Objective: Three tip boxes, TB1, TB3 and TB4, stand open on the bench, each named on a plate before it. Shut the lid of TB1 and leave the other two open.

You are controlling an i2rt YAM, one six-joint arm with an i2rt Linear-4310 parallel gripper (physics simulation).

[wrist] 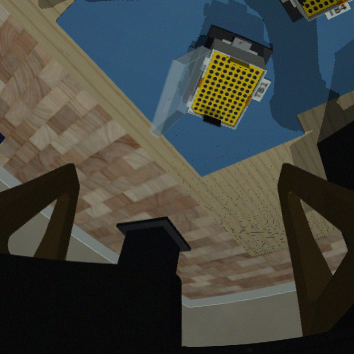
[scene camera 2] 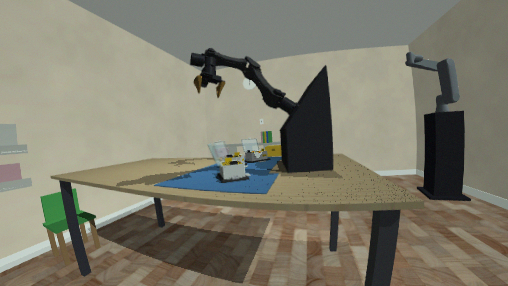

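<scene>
TB1, a white box with yellow tip rack, stands on the blue mat, nearest in the scene view. Its plate reads TB1. Its clear lid is open, tilted outward on the side away from the arm's stand. TB4 shows partly at the wrist view's top right; its lid is out of that view. In the scene view, a middle box is partly hidden behind TB1 and a farther box has its lid raised. My gripper is wide open and empty, high above the boxes.
The blue mat lies on the wooden table. The black wedge-shaped stand carries the arm. A second grey arm stands on a black pedestal beyond the table.
</scene>
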